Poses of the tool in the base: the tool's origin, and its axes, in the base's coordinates. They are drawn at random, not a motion.
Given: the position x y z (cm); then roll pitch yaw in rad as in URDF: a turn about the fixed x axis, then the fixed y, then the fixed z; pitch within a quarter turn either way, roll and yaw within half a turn.
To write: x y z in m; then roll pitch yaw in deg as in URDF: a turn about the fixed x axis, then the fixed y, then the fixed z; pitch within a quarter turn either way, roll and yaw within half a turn. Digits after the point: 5 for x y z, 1 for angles.
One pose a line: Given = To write
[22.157, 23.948, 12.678, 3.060, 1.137, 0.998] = [0.22157, 0.23948, 0.12678, 175.3, 65.1, 57.2]
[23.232, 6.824, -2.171, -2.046, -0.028, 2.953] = [0.23232, 0.06824, -0.02171, -117.2, -1.6, 169.2]
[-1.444, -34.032, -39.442, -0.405, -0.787, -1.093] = [-0.01444, -0.34032, -0.39442, -23.2, -45.1, -62.6]
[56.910, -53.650, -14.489, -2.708, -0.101, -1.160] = [0.56910, -0.53650, -0.14489, -155.2, -5.8, -66.5]
